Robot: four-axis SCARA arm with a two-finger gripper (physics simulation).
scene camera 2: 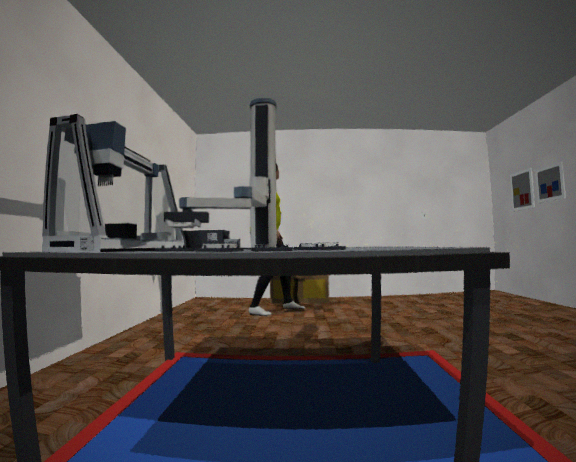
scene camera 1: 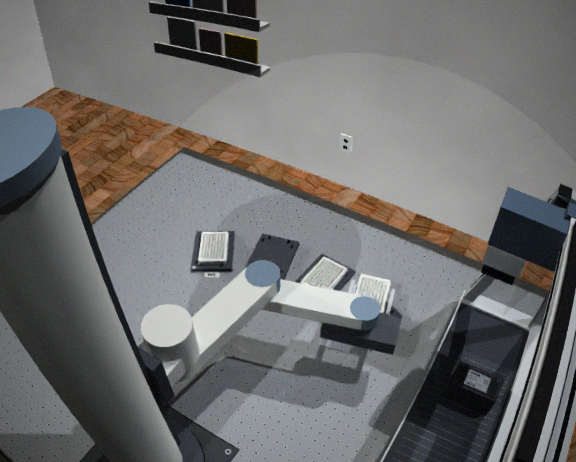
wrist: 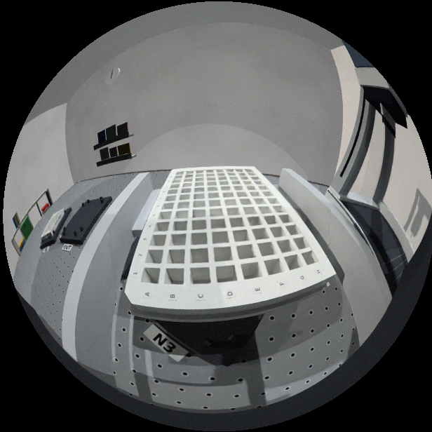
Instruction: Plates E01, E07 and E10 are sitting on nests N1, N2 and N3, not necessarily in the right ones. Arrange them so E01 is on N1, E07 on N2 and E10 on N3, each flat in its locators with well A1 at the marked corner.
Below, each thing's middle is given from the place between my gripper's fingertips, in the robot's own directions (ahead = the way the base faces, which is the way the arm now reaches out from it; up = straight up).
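The plate E10 (scene camera 1: 326, 274) is 4 cm ahead of my hand, 16 cm to the left of it and 9 cm below it. Then there's the nest N3 (wrist: 222, 350), which you'd find 2 cm behind my hand, 1 cm to the right and 10 cm below, and going by their middles it's the nearest to my hand of the things named here. The dark out nest (scene camera 1: 277, 250) is 34 cm to the left of my hand, 4 cm ahead and 10 cm below, while the plate E01 (scene camera 1: 213, 248) is 51 cm to the left of my hand, 4 cm behind it and 9 cm below. Measured to their middles, that plate E01 is the farthest from my hand of the things named here.
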